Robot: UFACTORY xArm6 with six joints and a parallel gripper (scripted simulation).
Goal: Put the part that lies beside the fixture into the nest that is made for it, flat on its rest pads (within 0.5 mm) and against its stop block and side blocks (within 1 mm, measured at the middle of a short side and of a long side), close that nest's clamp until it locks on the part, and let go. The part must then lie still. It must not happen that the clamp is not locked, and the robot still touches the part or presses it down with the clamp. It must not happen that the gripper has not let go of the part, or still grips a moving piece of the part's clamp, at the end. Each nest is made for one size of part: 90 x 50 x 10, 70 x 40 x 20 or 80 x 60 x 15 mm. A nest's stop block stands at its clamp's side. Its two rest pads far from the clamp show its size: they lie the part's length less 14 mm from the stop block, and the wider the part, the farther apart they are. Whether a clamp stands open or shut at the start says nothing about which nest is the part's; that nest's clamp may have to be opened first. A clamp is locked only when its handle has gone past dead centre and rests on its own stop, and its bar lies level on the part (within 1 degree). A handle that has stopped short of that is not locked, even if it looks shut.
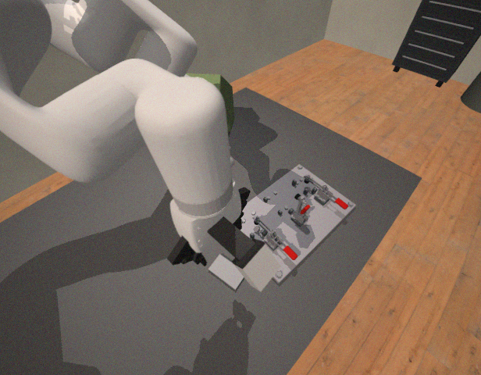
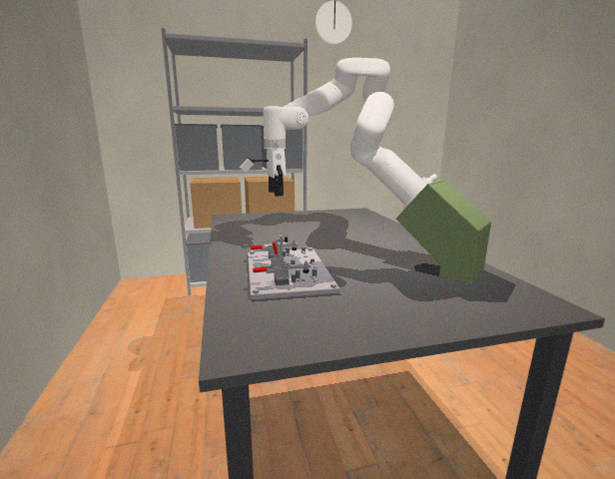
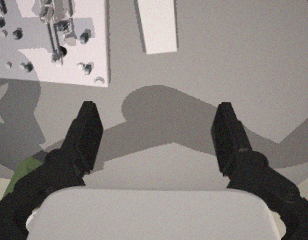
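Now: hand 210 mm above the part. The rest, counted from my hand: fixture plate (70 mm ahead, 250 mm to the left, 210 mm below).
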